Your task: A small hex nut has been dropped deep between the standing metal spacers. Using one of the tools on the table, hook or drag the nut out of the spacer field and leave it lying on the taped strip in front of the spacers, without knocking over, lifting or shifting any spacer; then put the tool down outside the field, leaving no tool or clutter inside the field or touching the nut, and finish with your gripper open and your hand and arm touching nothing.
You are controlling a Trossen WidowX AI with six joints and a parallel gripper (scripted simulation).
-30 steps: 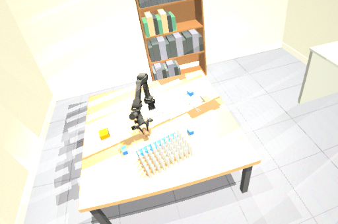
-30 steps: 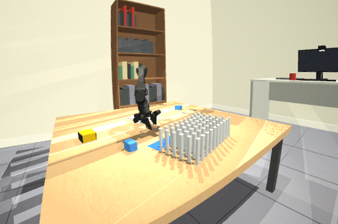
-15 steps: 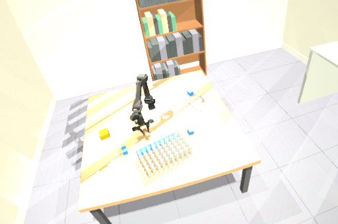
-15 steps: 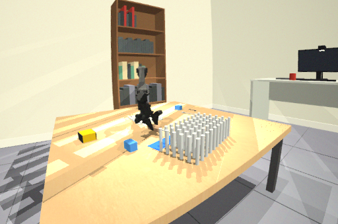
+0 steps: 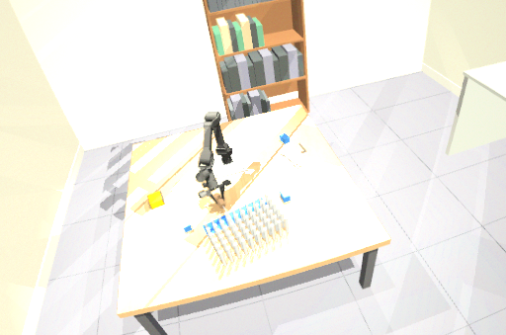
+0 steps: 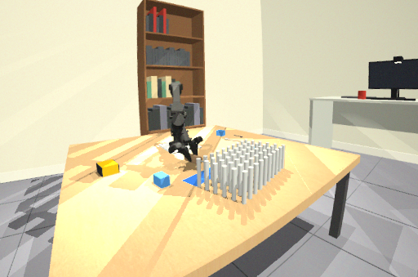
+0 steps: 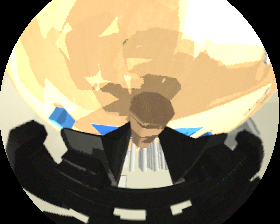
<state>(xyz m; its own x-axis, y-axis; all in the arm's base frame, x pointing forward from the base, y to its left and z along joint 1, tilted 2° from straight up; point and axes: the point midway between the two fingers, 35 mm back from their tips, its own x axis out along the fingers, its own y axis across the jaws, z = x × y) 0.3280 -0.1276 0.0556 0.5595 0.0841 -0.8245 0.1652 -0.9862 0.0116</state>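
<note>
The blue taped strip lies 100 mm ahead of my gripper tip, 60 mm to the left of it and 30 mm below it. From my gripper tip the other things lie so: brown stick-like tool 100 mm ahead, 20 mm to the left; then thin grey tool 180 mm behind, 490 mm to the left, 20 mm below.
</note>
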